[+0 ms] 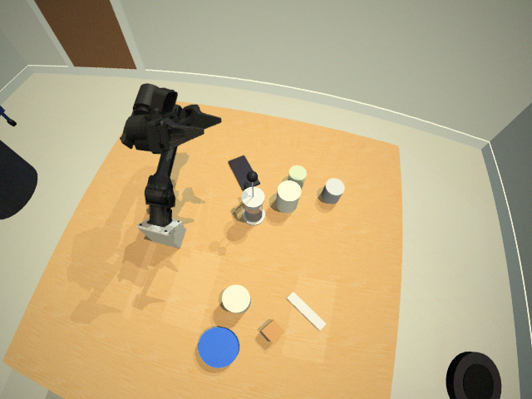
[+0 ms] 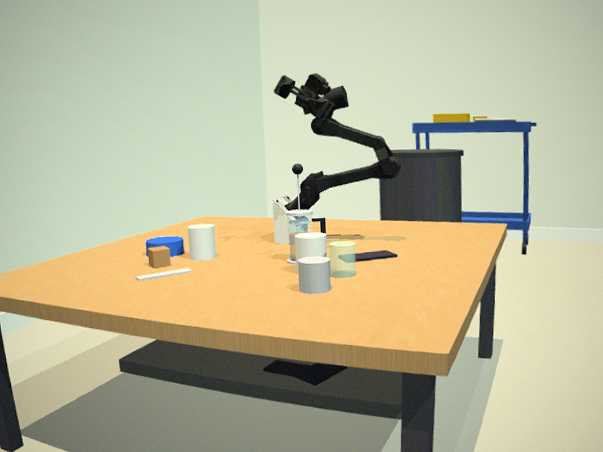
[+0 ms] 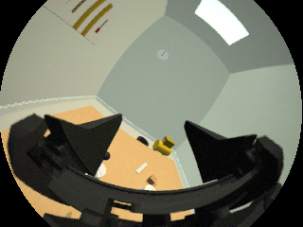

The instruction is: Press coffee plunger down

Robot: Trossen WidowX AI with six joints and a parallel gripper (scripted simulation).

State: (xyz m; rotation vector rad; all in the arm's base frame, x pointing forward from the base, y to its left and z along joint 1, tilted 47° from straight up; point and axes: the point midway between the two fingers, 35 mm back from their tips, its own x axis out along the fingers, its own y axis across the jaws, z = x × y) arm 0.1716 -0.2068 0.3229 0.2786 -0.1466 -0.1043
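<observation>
The glass coffee press is 34 cm below my gripper tip, 6 cm ahead of it and 4 cm to the left of it. Round my gripper tip: pale green cylinder 43 cm below, 20 cm ahead, 18 cm to the left; brown cube 44 cm below, 35 cm to the right, 20 cm ahead; grey cylinder 43 cm below, 34 cm ahead, 16 cm to the left.
</observation>
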